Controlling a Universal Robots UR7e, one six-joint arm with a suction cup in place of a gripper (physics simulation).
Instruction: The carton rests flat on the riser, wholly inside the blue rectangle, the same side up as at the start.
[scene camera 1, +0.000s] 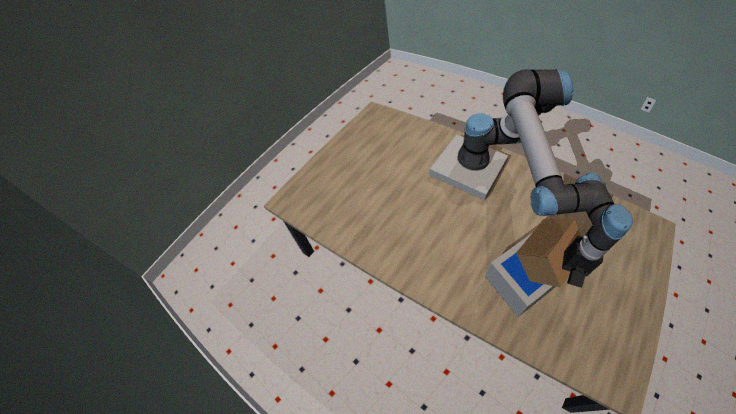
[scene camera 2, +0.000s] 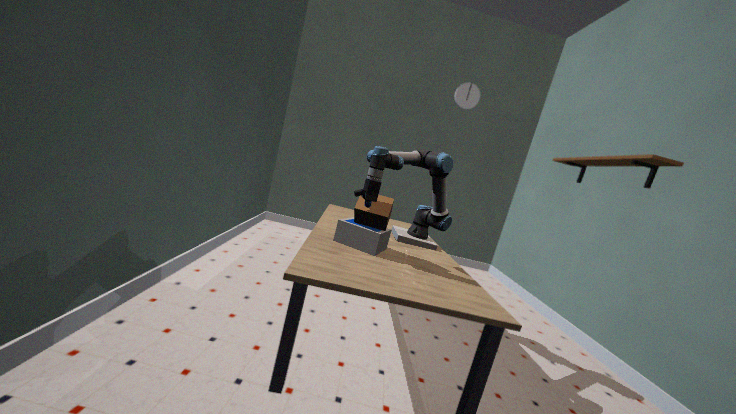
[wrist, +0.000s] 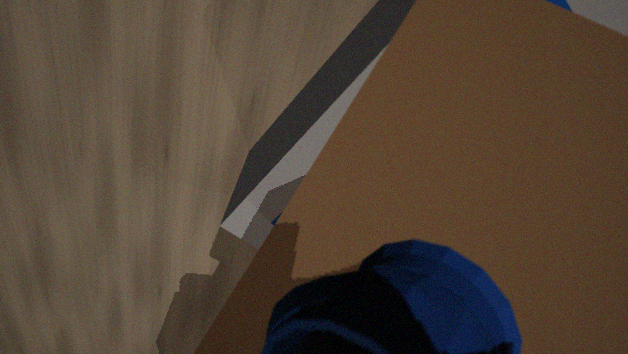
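Seen in the pictures: hand at its tool point: (scene camera 2: 366, 208) (wrist: 340, 239); arm's base at its link origin: (scene camera 1: 473, 158) (scene camera 2: 417, 235).
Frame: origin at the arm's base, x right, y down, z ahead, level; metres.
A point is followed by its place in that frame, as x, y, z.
The brown carton (scene camera 1: 545, 257) @[-0.332, -0.248, 0.568] (scene camera 2: 371, 218) @[-0.427, -0.134, 0.508] (wrist: 450, 140) @[-0.414, -0.185, 0.578] hangs from my suction cup (scene camera 2: 367, 203) @[-0.432, -0.183, 0.550] (wrist: 395, 300), which sits on its top face; the tool body hides the cup in scene camera 1. The carton is over the grey riser (scene camera 1: 505, 292) @[-0.269, -0.010, 0.606] (scene camera 2: 360, 237) @[-0.434, -0.025, 0.542] (wrist: 310, 115) @[-0.437, -0.056, 0.538], turned slightly against its edges. Part of the blue rectangle (scene camera 1: 519, 275) @[-0.294, -0.077, 0.560] (scene camera 2: 352, 221) @[-0.323, -0.077, 0.578] shows beside the carton, and small bits show in the wrist view. Whether the carton's underside touches the riser cannot be told. The riser's far side is largely hidden by the carton.
The wooden table (scene camera 1: 401, 205) @[0.240, 0.043, 0.334] (scene camera 2: 349, 270) @[-0.733, 0.043, 0.641] carries the riser and the arm's pale base plate (scene camera 1: 458, 180) @[0.034, -0.004, 0.157] (scene camera 2: 411, 239) @[-0.120, 0.008, 0.097]. The arm reaches over from the base to the riser. A wall shelf (scene camera 2: 617, 160) is at the right in scene camera 2, away from the table.
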